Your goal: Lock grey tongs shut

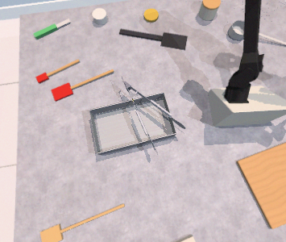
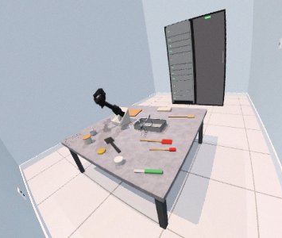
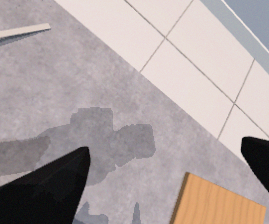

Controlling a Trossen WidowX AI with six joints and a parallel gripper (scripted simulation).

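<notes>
Right now the black lock piece is 660 mm ahead of my gripper tip, 80 mm to the left of it and 160 mm below it. Also, from my gripper tip: wooden board: 40 mm ahead, 350 mm to the left, 220 mm below; then black spatula: 550 mm ahead, 260 mm to the right, 220 mm below; then grey roasting tin: 660 mm ahead, 170 mm to the left, 200 mm below.
</notes>
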